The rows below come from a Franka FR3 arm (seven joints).
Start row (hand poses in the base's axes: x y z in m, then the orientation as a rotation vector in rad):
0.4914, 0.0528, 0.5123, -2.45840, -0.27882, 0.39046
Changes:
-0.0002, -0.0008, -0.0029, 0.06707, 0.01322, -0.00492
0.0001, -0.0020, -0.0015, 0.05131, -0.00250, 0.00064
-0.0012, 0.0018, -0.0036, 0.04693, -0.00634, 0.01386
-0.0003, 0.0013, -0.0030, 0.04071, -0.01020, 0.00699
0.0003, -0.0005, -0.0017, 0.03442, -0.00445, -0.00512
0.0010, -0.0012, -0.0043, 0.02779, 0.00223, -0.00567
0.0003, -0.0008, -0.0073, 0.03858, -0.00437, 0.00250
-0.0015, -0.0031, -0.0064, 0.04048, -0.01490, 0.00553
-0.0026, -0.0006, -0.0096, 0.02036, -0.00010, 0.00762
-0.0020, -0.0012, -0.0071, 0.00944, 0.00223, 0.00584
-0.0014, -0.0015, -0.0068, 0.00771, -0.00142, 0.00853
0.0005, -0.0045, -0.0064, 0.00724, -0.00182, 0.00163
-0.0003, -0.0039, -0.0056, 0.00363, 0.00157, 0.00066
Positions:
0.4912, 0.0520, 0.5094, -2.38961, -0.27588, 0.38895
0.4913, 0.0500, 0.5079, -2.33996, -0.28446, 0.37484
0.4901, 0.0518, 0.5043, -2.29461, -0.30946, 0.36376
0.4898, 0.0531, 0.5013, -2.25665, -0.32722, 0.34635
0.4901, 0.0526, 0.4996, -2.22446, -0.32730, 0.33067
0.4911, 0.0514, 0.4953, -2.19725, -0.32249, 0.32368
0.4914, 0.0506, 0.4880, -2.16013, -0.33130, 0.31162
0.4899, 0.0475, 0.4816, -2.12302, -0.34925, 0.28971
0.4873, 0.0469, 0.4720, -2.10214, -0.35900, 0.28932
0.4853, 0.0457, 0.4649, -2.09167, -0.36458, 0.29285
0.4839, 0.0442, 0.4581, -2.08332, -0.37501, 0.29459
0.4844, 0.0397, 0.4517, -2.07641, -0.37836, 0.29192
0.4841, 0.0358, 0.4461, -2.07243, -0.37838, 0.29304

